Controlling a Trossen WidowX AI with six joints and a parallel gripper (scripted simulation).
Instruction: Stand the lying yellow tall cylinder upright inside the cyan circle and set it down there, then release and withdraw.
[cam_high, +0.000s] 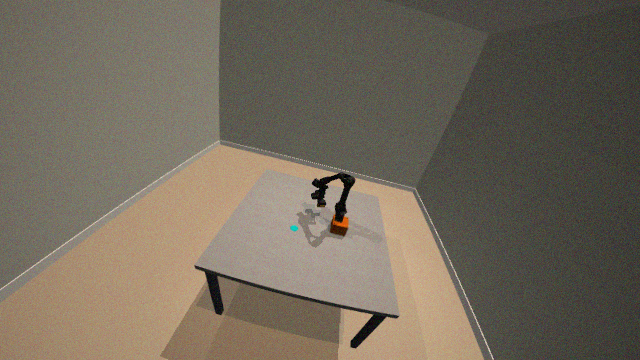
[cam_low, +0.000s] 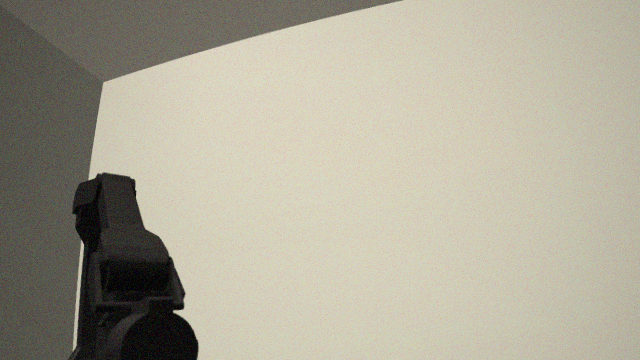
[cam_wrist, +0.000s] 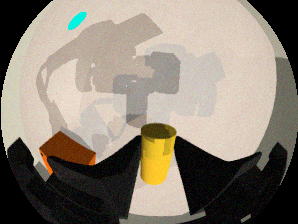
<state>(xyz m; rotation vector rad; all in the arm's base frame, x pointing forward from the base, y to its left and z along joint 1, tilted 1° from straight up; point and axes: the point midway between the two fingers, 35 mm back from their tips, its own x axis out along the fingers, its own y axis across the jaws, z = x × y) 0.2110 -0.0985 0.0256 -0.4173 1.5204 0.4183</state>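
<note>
The cyan circle lies 9 cm ahead of my gripper tip, 28 cm to the left of it and 8 cm below it. From my gripper tip the other things lie so: yellow tall cylinder: 2 cm behind, 1 cm to the right.
</note>
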